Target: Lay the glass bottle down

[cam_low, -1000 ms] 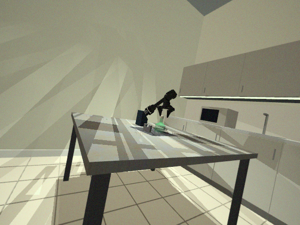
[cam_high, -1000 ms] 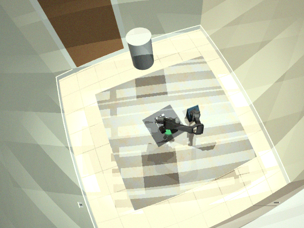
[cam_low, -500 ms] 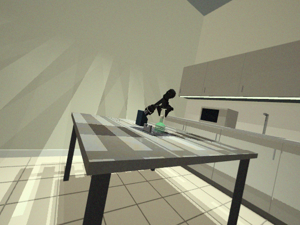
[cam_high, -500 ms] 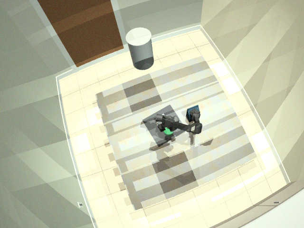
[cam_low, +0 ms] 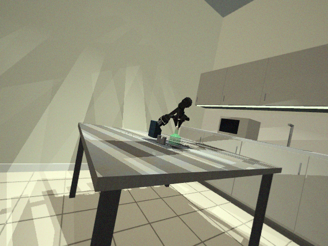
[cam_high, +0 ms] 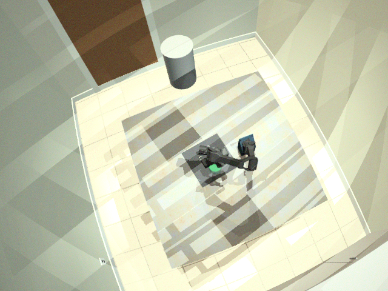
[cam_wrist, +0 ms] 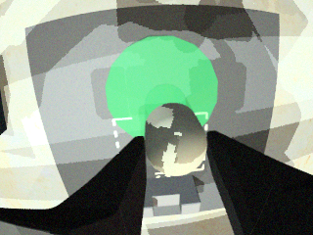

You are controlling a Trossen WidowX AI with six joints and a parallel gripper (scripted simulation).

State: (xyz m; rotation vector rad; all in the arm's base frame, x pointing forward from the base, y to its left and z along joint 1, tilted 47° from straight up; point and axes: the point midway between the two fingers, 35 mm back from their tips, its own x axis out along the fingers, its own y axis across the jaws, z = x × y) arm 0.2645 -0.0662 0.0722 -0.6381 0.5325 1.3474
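My gripper tip is now 50 mm above the green glass bottle. The rest, counted from my gripper tip: dark grey mat (140 mm below, 80 mm to the right).
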